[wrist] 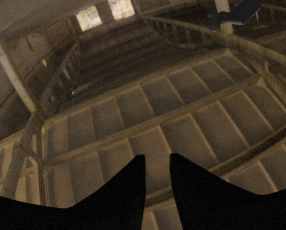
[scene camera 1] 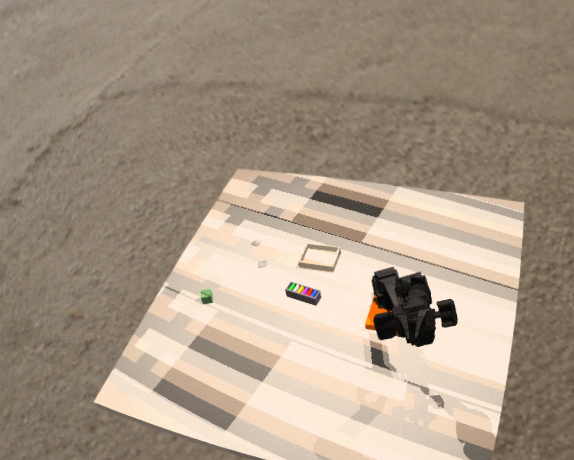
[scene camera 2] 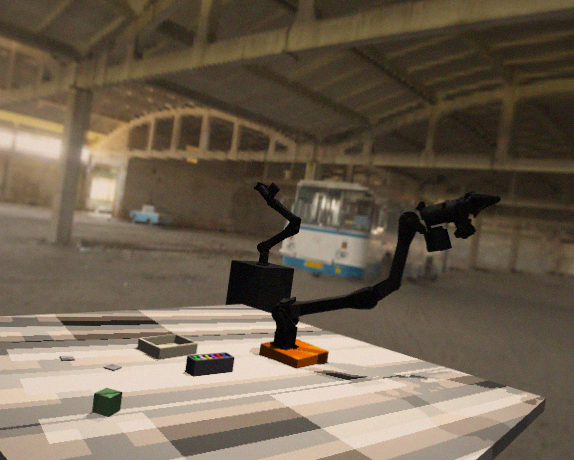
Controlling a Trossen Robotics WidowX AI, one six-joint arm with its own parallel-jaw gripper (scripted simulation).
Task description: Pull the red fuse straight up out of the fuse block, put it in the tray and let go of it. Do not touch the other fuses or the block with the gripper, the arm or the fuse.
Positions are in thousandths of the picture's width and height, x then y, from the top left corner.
Labels:
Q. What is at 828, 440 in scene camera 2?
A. My gripper.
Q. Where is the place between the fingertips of my gripper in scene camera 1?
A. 719, 740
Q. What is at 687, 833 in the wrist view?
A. My gripper.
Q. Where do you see a tray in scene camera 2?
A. At 302, 751

